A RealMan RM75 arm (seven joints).
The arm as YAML. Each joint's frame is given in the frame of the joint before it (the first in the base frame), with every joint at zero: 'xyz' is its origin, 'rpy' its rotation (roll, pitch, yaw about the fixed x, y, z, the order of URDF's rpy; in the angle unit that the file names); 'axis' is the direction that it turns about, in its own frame. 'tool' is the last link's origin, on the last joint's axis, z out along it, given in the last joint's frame.
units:
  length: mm
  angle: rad
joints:
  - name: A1
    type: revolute
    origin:
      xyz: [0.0, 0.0, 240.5]
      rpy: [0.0, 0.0, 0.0]
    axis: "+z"
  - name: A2
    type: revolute
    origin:
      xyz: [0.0, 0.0, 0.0]
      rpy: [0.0, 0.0, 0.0]
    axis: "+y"
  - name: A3
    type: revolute
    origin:
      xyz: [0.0, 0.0, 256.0]
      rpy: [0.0, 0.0, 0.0]
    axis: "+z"
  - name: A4
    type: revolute
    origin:
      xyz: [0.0, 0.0, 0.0]
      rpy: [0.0, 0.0, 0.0]
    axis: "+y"
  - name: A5
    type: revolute
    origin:
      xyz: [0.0, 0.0, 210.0]
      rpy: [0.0, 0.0, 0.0]
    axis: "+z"
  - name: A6
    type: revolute
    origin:
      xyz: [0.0, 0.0, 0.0]
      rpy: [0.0, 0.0, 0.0]
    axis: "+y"
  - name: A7
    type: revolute
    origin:
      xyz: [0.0, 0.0, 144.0]
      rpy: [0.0, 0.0, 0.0]
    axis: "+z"
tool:
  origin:
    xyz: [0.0, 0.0, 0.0]
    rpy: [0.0, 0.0, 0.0]
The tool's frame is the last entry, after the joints.
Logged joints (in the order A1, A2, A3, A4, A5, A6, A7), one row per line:
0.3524, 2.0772, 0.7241, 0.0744, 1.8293, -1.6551, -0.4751
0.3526, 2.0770, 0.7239, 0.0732, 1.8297, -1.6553, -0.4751
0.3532, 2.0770, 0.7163, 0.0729, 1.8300, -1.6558, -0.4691
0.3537, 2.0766, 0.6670, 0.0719, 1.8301, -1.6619, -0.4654
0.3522, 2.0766, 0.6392, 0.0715, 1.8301, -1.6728, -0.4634
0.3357, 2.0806, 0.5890, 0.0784, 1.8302, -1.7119, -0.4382
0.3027, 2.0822, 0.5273, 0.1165, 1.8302, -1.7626, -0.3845
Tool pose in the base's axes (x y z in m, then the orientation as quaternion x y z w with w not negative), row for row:
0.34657, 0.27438, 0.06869, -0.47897, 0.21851, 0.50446, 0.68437
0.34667, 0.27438, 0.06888, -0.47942, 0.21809, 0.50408, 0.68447
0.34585, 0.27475, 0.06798, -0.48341, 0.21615, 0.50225, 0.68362
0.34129, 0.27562, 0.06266, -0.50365, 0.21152, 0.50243, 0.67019
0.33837, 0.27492, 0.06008, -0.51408, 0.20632, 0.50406, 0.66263
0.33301, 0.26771, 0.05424, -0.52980, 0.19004, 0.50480, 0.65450
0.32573, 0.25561, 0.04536, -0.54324, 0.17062, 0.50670, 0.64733
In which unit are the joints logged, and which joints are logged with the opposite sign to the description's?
The joints are logged in radians. Opposite sign: A5, A7.
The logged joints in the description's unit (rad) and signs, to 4 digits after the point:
0.3524, 2.0772, 0.7241, 0.0744, -1.8293, -1.6551, 0.4751
0.3526, 2.0770, 0.7239, 0.0732, -1.8297, -1.6553, 0.4751
0.3532, 2.0770, 0.7163, 0.0729, -1.8300, -1.6558, 0.4691
0.3537, 2.0766, 0.6670, 0.0719, -1.8301, -1.6619, 0.4654
0.3522, 2.0766, 0.6392, 0.0715, -1.8301, -1.6728, 0.4634
0.3357, 2.0806, 0.5890, 0.0784, -1.8302, -1.7119, 0.4382
0.3027, 2.0822, 0.5273, 0.1165, -1.8302, -1.7626, 0.3845

